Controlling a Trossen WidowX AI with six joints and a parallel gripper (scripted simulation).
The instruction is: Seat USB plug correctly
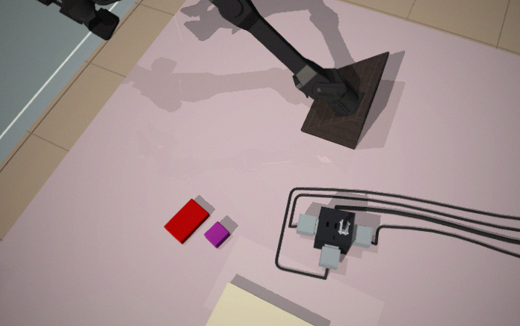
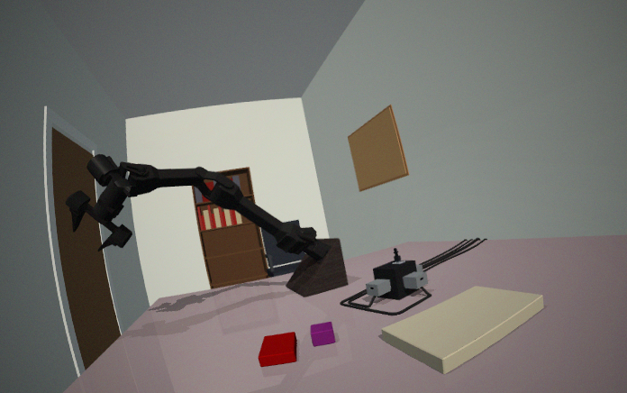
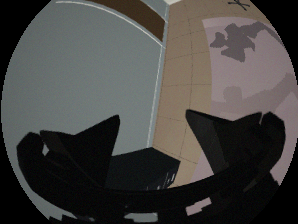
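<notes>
Right now the usb plug is 78 cm to the left of my gripper tip, 18 cm below it and 14 cm ahead of it. The rest, counted from my gripper tip: purple cube (53 cm to the left, 27 cm ahead, 26 cm below); beige slab (72 cm to the left, 42 cm ahead, 26 cm below); red block (44 cm to the left, 27 cm ahead, 26 cm below).
</notes>
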